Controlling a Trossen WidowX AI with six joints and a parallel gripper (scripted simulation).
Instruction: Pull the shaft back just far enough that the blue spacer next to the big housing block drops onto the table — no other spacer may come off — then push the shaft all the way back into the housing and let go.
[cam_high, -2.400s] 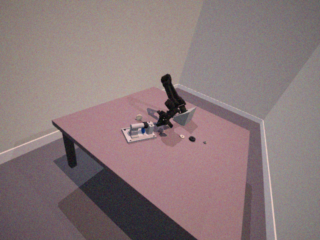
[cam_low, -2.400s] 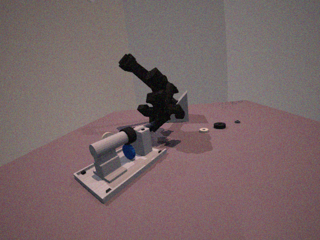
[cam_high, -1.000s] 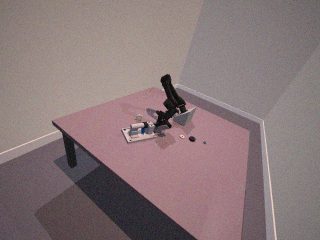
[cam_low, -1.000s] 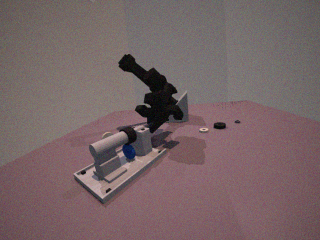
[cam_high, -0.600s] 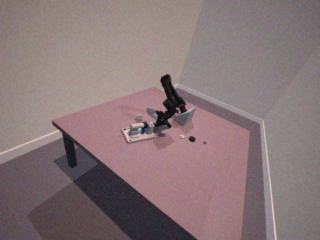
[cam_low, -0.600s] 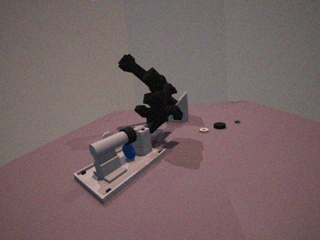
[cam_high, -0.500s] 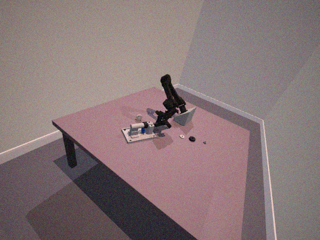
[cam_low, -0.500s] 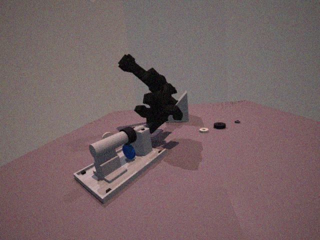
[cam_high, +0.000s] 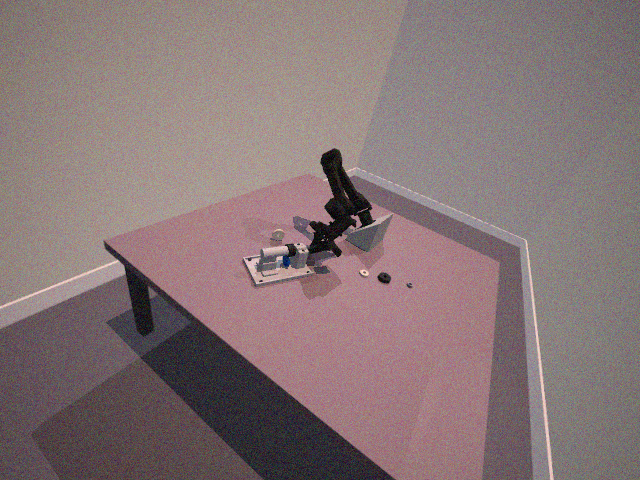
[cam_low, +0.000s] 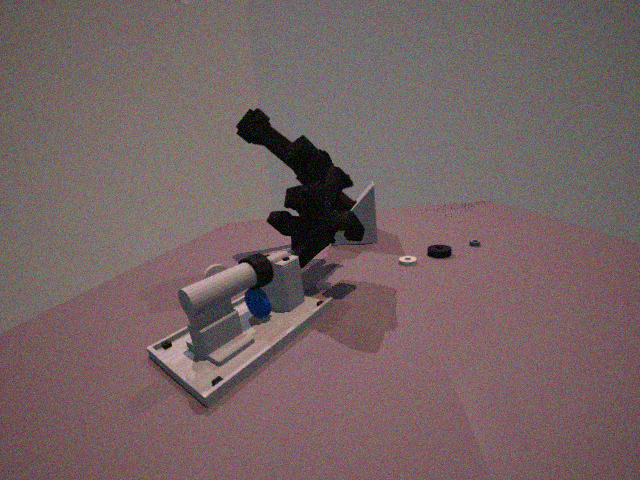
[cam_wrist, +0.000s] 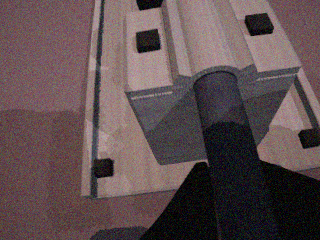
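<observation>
My gripper tip is now 50 mm short of the dark shaft, 30 mm to the left of it and 30 mm below it. Round my gripper tip: grey ring 390 mm to the left, 210 mm behind, 50 mm below; black spacer 70 mm ahead, 40 mm to the right, 20 mm above; blue spacer 80 mm ahead, 50 mm to the right, 20 mm below.
</observation>
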